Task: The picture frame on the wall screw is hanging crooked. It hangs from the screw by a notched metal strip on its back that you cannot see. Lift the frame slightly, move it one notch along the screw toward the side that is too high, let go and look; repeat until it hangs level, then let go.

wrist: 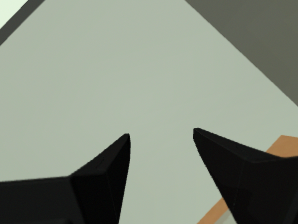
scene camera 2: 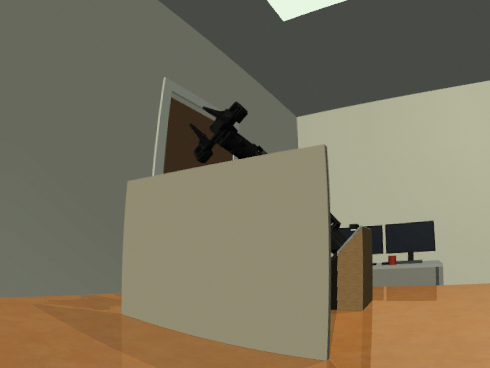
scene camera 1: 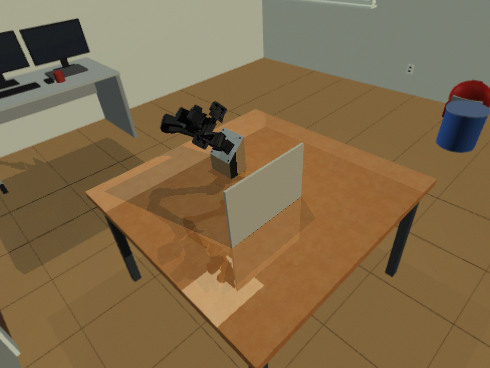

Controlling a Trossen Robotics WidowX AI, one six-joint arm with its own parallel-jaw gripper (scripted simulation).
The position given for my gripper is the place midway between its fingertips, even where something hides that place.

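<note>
Through scene camera 2 I can see my gripper (scene camera 2: pixel 196 115), and in that same view there is a wall panel (scene camera 2: pixel 239 252). Scene camera 1 shows me my gripper (scene camera 1: pixel 217 127) as well as the wall panel (scene camera 1: pixel 250 203). In the wrist view I find my gripper (wrist: pixel 161 135).
</note>
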